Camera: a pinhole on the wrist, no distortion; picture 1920 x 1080 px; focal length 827.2 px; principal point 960.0 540.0 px. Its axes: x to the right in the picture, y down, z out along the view. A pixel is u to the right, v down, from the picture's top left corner.
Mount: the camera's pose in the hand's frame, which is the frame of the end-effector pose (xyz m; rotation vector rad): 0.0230 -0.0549 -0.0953 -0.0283 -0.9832 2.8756
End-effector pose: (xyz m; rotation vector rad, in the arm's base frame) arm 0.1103 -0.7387 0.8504 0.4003 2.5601 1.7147
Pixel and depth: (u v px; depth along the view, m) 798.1 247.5 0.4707
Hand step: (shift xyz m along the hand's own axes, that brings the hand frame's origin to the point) 0.1059 -0.2205 0.3774
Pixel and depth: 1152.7 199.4 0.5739
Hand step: -0.1176 -0.2053 0.5053
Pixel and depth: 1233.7 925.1 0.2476
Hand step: -0.0815 -0.2880 0.0313
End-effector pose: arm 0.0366 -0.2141 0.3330 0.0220 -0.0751 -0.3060
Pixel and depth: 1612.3 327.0 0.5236
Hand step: -0.4019 -0.2257 0.4077
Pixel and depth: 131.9 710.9 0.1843
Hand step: 0.1937 -0.2161 0.0243
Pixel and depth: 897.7 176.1 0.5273
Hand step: 0.0568 -0.1981 0.4631
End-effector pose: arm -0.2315 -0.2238 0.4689 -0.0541 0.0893 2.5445
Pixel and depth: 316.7 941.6 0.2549
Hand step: 0.1960 -0.3279 0.0276
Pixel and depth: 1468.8 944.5 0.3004
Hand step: -0.1893 -0.3345 0.0554
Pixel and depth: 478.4 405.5 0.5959
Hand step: 0.3467 -0.3777 0.4300
